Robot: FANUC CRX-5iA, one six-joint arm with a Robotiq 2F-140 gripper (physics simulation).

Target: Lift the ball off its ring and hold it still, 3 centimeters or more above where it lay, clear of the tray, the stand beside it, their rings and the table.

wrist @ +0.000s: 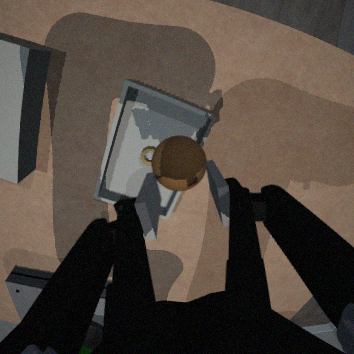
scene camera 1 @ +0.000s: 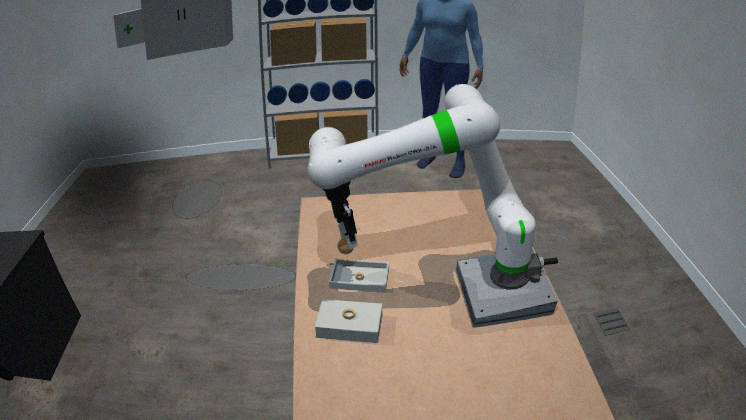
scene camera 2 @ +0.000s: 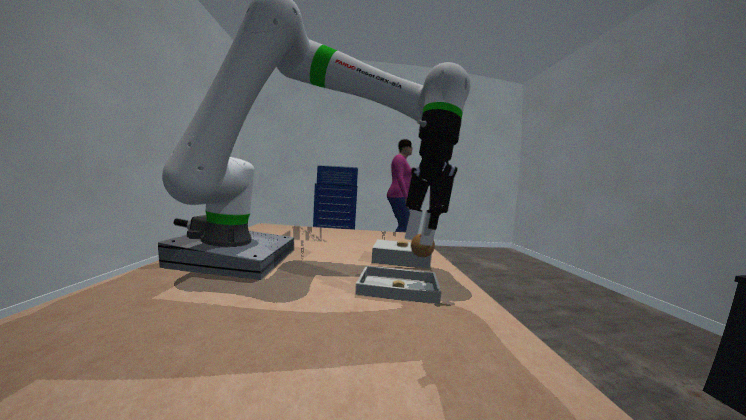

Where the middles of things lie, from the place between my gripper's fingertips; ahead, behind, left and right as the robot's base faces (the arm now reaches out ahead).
Labels:
I see my gripper 1 cm short of the orange-brown ball (wrist: 178,162), 1 cm to the right of it and 1 cm above it. The rest, counted from my hand: shallow grey tray (scene camera 2: 408,285): 3 cm behind, 3 cm to the left, 11 cm below; then grey block stand (scene camera 1: 340,320): 28 cm to the left, 10 cm below.

